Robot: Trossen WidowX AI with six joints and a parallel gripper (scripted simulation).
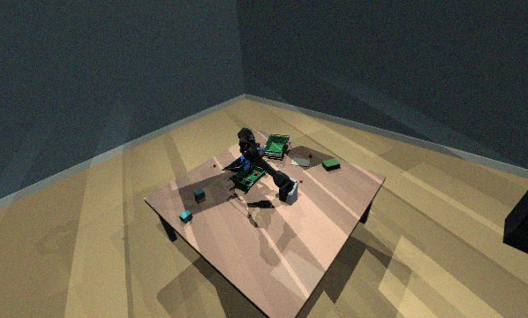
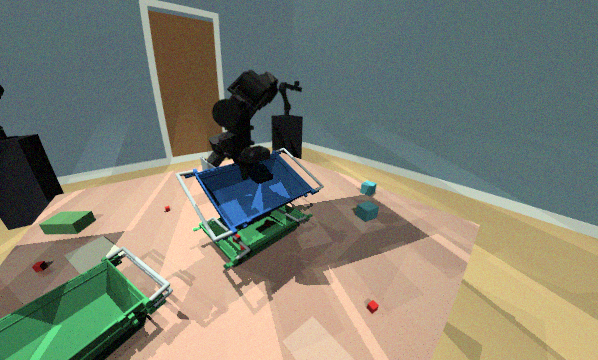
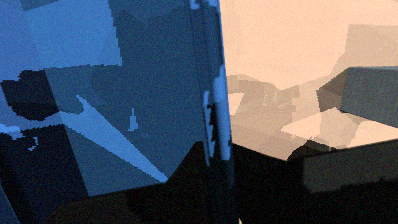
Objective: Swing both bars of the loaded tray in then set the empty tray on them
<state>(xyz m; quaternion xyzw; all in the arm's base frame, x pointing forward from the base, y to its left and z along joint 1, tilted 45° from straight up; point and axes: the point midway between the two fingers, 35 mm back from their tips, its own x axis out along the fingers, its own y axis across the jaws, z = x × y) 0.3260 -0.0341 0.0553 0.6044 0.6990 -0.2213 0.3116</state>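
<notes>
My gripper tip is 80 mm short of the blue tray and 10 mm to the right of it. Round my gripper tip: green block: 340 mm behind, 530 mm to the right, 160 mm below; then white sheet: 120 mm behind, 420 mm to the right, 180 mm below.
</notes>
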